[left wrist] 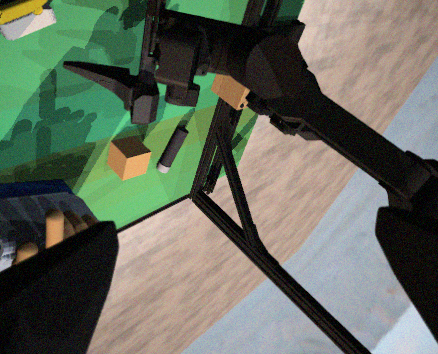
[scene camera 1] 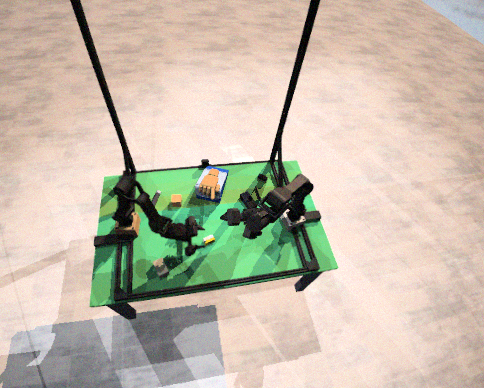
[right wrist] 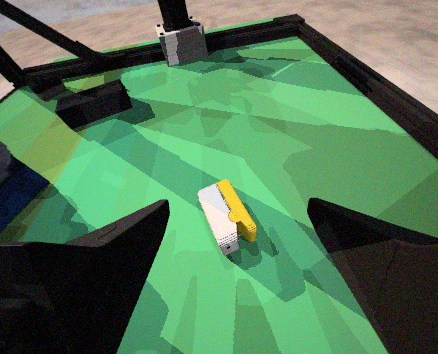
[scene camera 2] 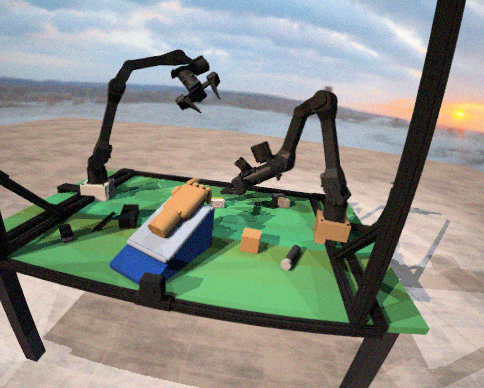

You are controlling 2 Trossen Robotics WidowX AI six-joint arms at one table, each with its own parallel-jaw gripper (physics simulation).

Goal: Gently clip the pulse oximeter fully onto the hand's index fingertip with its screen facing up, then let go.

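Frame: origin at the left arm's base, x ahead, y left, z up, level; centimetres.
Seen in the pictures: left gripper, between the fingertips: (left wrist: 247, 227) (scene camera 1: 227, 217) (scene camera 2: 210, 105); right gripper, between the fingertips: (left wrist: 63, 20) (scene camera 1: 205, 238) (right wrist: 238, 205) (scene camera 2: 223, 190); left arm's base, origin of its link: (scene camera 1: 293, 215) (right wrist: 177, 25) (scene camera 2: 97, 181); right arm's base, origin of its link: (scene camera 1: 126, 220) (scene camera 2: 333, 217).
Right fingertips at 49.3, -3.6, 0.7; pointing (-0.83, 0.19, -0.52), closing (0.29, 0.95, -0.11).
Observation:
Pixels of each thing's top centre, then the offset from my right fingertips to it, as dx, dy, dz. "spot": a spot on its surface instead.
- white-and-yellow pulse oximeter, centre of its top: (right wrist: 224, 206) (left wrist: 28, 18) (scene camera 2: 217, 198) (scene camera 1: 209, 238) -2.2, -0.6, -3.4
- blue wedge, a spot on its surface: (scene camera 2: 196, 241) spot: -8.1, -34.5, -1.5
- orange cube, centre of its top: (left wrist: 137, 166) (scene camera 2: 252, 233) (scene camera 1: 176, 198) +7.1, -28.8, -1.6
- dark cylinder, centre of its top: (left wrist: 176, 154) (scene camera 2: 292, 252) +17.7, -34.8, -3.9
- grey block, centre of its top: (scene camera 2: 281, 197) (scene camera 1: 160, 266) +24.3, +5.2, -3.6
- thin rod, centre of its top: (scene camera 2: 102, 220) -39.1, -18.4, -5.7
- small black block, centre of its top: (scene camera 2: 65, 227) (right wrist: 41, 79) -46.1, -28.4, -3.4
The white-and-yellow pulse oximeter (scene camera 1: 209, 239) (scene camera 2: 218, 202) (left wrist: 29, 22) (right wrist: 216, 215) rests on the green table with its white and yellow halves side by side; its screen cannot be made out. The tan hand (scene camera 1: 212, 179) (scene camera 2: 181, 204) lies on a blue wedge (scene camera 2: 196, 241) with a pale top. One finger (left wrist: 55, 230) reaches past the curled others. My right gripper (scene camera 1: 204, 236) (right wrist: 238, 205) is open and low, its fingertips on either side of the oximeter in the right wrist view, not touching it. My left gripper (scene camera 2: 209, 105) (left wrist: 247, 227) is open and empty, high above the table.
An orange cube (scene camera 1: 176, 200) (scene camera 2: 250, 241) (left wrist: 129, 159) and a dark cylinder (scene camera 2: 290, 257) (left wrist: 172, 150) lie beside the wedge. A grey block (scene camera 1: 161, 267) (scene camera 2: 283, 201), a black block (scene camera 2: 129, 216) (right wrist: 94, 105), a thin rod (scene camera 2: 104, 221) and a small black block (scene camera 2: 66, 232) also lie around.

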